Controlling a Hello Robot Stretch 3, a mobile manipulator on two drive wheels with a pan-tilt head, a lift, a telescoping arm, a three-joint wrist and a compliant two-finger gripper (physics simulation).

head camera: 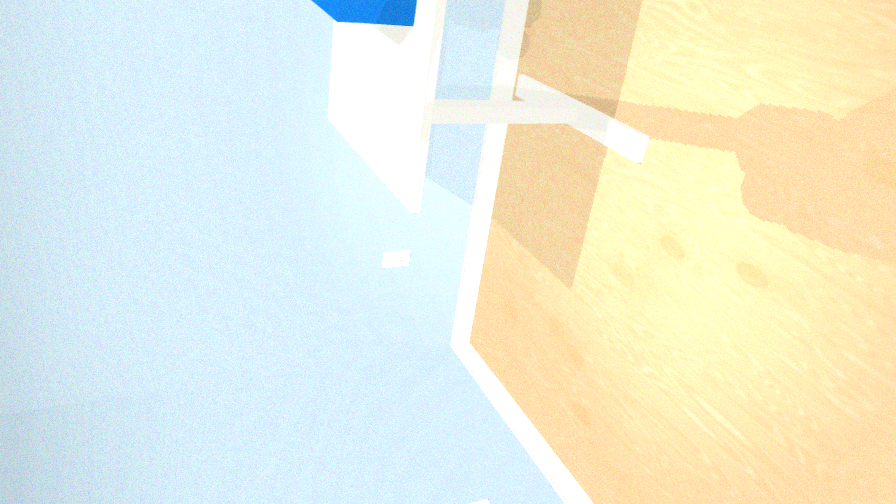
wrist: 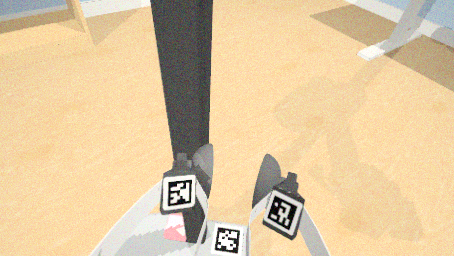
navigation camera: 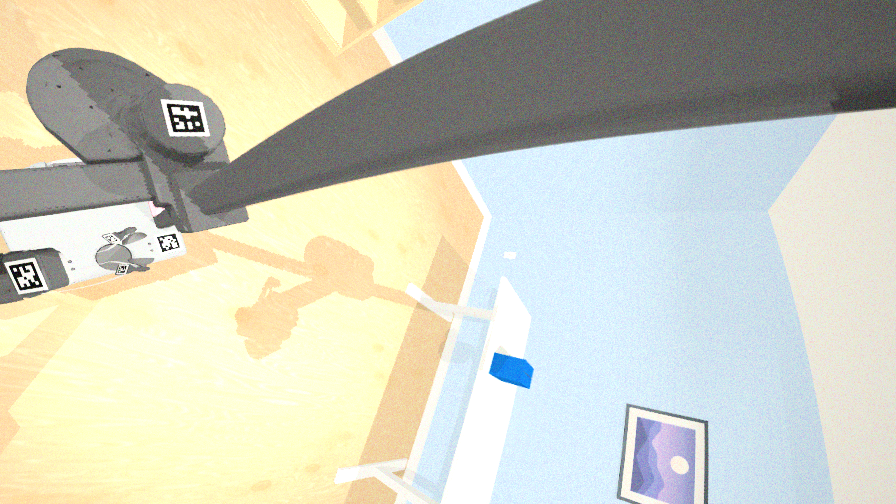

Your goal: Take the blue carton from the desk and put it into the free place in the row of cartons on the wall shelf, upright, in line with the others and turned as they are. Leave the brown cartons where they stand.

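Pixels of known places: gripper, fingertip midpoint: [navigation camera: 148, 247]; robot's base at its link origin: [navigation camera: 115, 253].
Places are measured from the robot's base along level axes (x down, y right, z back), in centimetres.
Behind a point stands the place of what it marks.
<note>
The blue carton [head camera: 375, 10] @(x -81.6, y -110.8, z -91.6 cm) [navigation camera: 512, 371] @(x -84.6, y -107.2, z -94.6 cm) stands on the white desk [head camera: 374, 94] @(x -72.0, y -144.1, z -91.3 cm) [navigation camera: 479, 432] @(x -72.0, y -87.8, z -125.5 cm). In the head camera view it is cut off by the top edge; in the navigation camera view it shows whole, on the desk top along the blue wall. My gripper [navigation camera: 138, 250] @(x -51.9, y -6.5, z 1.3 cm) [wrist: 235, 167] @(x -51.9, y -6.5, z 1.3 cm) is open and empty, its two fingers apart. It is low over the robot's own base, well away from the desk. The wall shelf and the brown cartons do not show in these views.
The desk's white leg [head camera: 538, 100] [navigation camera: 432, 305] @(x -4.4, y -148.8, z -89.3 cm) [wrist: 400, 30] reaches out over the floor. The robot's dark mast [wrist: 185, 75] rises beside the fingers. A light wooden piece of furniture [wrist: 77, 20] stands at the upper left. A framed picture [navigation camera: 665, 460] @(x -168.1, y -134.8, z -161.8 cm) hangs on the wall.
</note>
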